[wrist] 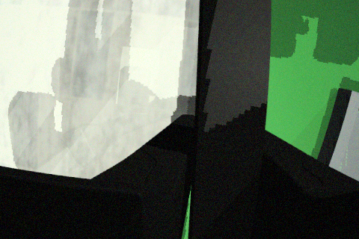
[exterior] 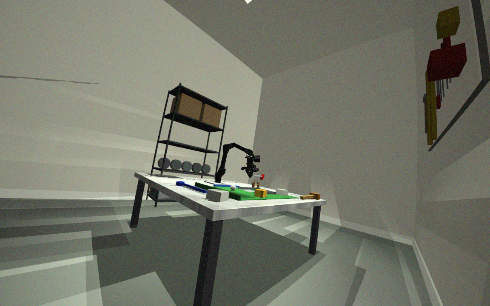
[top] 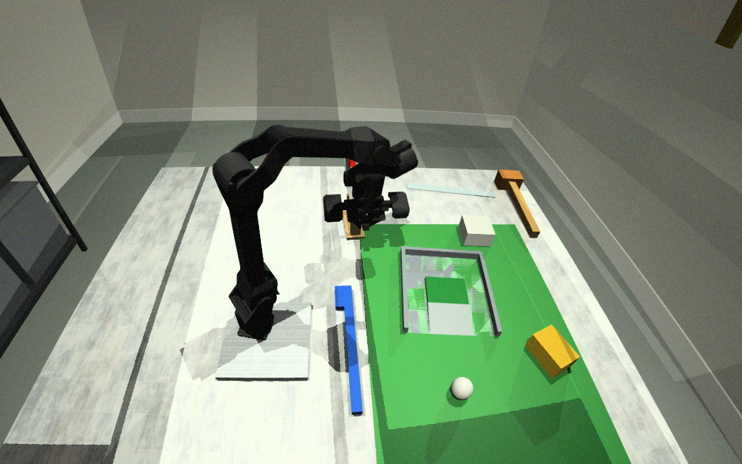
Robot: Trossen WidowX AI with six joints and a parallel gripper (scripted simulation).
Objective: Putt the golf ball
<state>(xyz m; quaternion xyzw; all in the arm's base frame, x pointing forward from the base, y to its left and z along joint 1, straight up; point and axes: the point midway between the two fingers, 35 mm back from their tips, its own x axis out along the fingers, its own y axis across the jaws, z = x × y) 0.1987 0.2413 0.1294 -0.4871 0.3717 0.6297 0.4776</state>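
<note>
Right now my gripper tip is 40 mm past the red putter, 110 mm to the right of it and 30 mm below it. Also, from my gripper tip: yellow block: 450 mm ahead, 230 mm to the right, 80 mm below; pale strip: 260 mm ahead, 360 mm to the left, 110 mm below; white golf ball: 240 mm ahead, 330 mm to the right, 80 mm below.
</note>
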